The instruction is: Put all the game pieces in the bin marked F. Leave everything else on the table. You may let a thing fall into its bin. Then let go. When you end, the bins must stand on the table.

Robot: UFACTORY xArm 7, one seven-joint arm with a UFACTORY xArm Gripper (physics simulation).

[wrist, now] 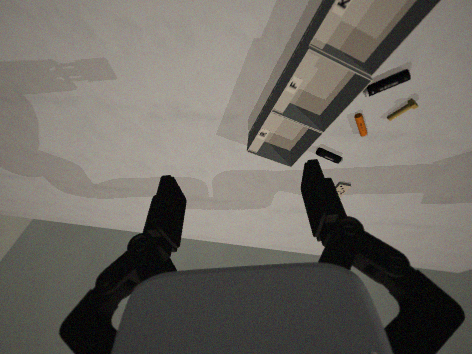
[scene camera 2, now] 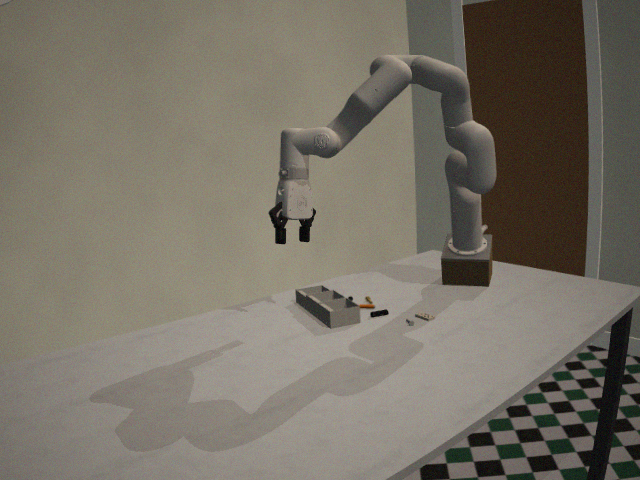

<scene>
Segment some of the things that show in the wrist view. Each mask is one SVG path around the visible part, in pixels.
The gripper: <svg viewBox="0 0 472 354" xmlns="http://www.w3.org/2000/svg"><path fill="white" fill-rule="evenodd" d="M465 314L462 307L422 272L415 270L402 252L364 231L364 227L359 220L346 215L333 180L325 178L319 161L312 159L304 164L301 193L313 237L317 238L317 242L321 241L325 247L318 262L177 271L170 256L171 252L177 252L177 248L180 247L186 197L174 177L171 175L161 176L157 193L153 196L143 233L131 238L127 245L127 251L99 274L95 287L88 291L61 324L59 335L74 354L436 354L464 322ZM130 295L117 331L112 325L112 316L119 307L118 304L121 300ZM352 266L375 282L383 284L398 302L399 313L385 328L363 281L354 272L350 271Z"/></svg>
A grey three-part tray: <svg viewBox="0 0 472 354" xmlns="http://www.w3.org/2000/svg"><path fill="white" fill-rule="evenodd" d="M442 0L322 0L248 133L247 152L292 167L373 81L371 77Z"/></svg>
</scene>
